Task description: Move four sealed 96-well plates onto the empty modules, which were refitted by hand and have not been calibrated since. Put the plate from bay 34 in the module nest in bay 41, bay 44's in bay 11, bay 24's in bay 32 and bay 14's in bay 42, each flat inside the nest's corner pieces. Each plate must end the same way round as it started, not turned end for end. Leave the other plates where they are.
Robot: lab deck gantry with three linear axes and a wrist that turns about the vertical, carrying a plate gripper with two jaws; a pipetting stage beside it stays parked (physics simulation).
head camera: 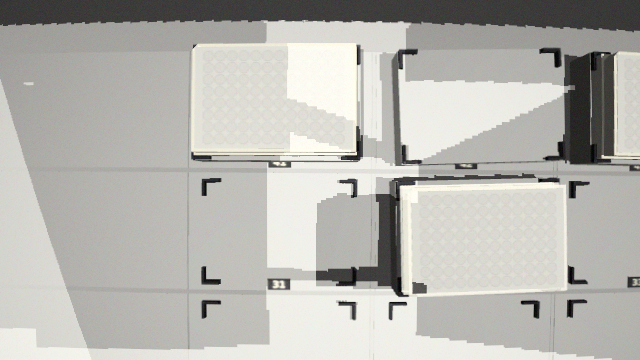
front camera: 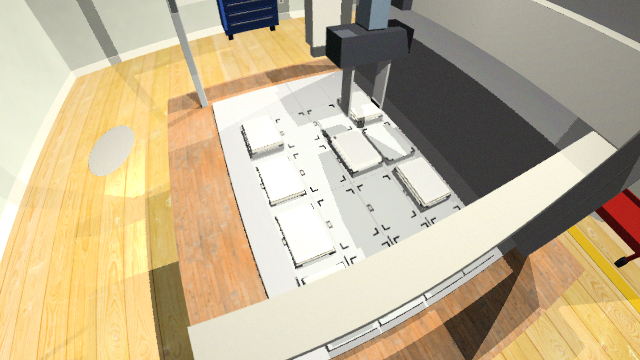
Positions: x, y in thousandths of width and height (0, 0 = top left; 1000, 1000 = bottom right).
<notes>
I see my gripper (front camera: 565, 301), a bay 32 module (head camera: 618, 654) and a bay 42 module (head camera: 741, 296).
</notes>
